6 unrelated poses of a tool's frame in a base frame.
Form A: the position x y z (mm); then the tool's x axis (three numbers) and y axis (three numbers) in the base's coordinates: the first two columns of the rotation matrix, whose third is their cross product.
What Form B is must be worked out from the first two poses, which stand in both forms.
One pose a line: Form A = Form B
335, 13, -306, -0.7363, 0.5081, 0.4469, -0.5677, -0.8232, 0.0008 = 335, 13, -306, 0.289, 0.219, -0.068, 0.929
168, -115, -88, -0.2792, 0.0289, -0.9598, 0.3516, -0.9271, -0.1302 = 168, -115, -88, 0.103, 0.591, 0.161, -0.783
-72, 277, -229, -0.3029, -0.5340, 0.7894, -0.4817, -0.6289, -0.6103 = -72, 277, -229, 0.019, -0.590, 0.430, -0.683
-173, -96, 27, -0.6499, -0.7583, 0.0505, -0.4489, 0.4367, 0.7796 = -173, -96, 27, 0.202, 0.367, -0.823, -0.384
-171, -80, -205, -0.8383, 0.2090, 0.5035, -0.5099, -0.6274, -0.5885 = -171, -80, -205, 0.204, 0.198, -0.380, 0.880
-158, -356, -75, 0.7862, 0.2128, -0.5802, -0.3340, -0.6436, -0.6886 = -158, -356, -75, 0.421, -0.846, 0.036, 0.325
